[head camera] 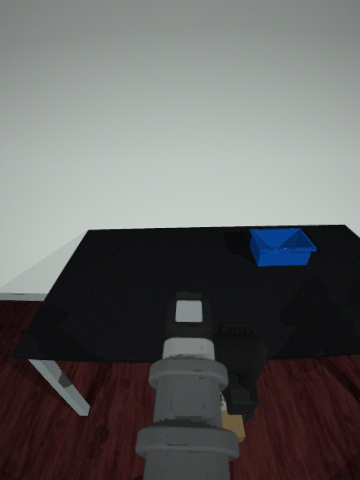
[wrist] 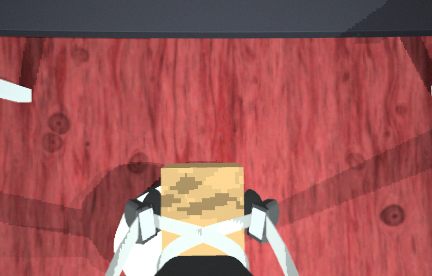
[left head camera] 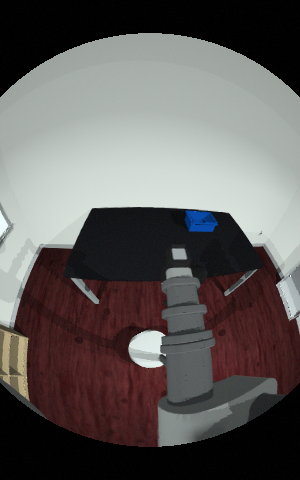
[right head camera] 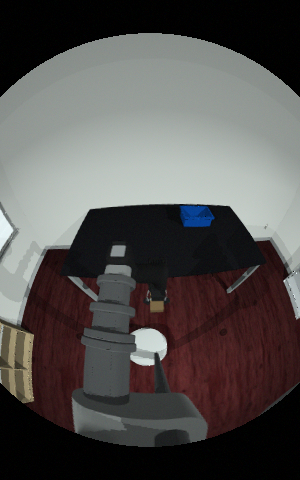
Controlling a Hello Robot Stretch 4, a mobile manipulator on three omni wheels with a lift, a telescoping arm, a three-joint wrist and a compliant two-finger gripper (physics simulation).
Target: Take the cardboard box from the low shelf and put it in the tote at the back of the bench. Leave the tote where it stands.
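Places are measured from the robot's base along level axes (x left, y ahead, z down), in centimetres.
Where they show: gripper, fingertip midpoint: (head camera: 225, 417) (wrist: 202, 206) (right head camera: 155, 301); robot's base at its link origin: (left head camera: 148, 347) (right head camera: 146, 345).
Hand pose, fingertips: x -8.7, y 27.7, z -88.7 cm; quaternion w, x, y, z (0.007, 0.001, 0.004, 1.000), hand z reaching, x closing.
Each offset is from my fingertips to the top centre of the thing. "*": to the spot under its first point. Level surfaces: height alone.
The cardboard box @(dx +0.0, dy -0.6, dz -5.0 cm) (head camera: 233, 425) (right head camera: 157, 306) (wrist: 202, 192) is held between the two fingertips of my gripper (right head camera: 157, 301) (wrist: 202, 206), which is shut on it. In the wrist view the box stands over the red floor, in front of the bench's near edge. The arm hides part of the box in the head camera view, and the box does not show in the left head camera view. The blue tote @(dx -40.5, dy +82.0, dz +3.3 cm) (head camera: 283, 248) (left head camera: 201, 221) (right head camera: 196, 216) stands upright at the back right of the bench @(dz +15.3 cm) (head camera: 150, 280) (left head camera: 125, 240) (right head camera: 110, 225), apart from the gripper.
The bench's pale legs @(* dx +70.3, dy +22.2, dz +50.2 cm) (head camera: 62, 387) (left head camera: 86, 291) stand on the red floor. A white round object (left head camera: 149, 349) (right head camera: 149, 346) is on the floor below the arm. A tan shelf unit (left head camera: 22, 367) (right head camera: 29, 369) stands at the far left. A wall rises behind the bench.
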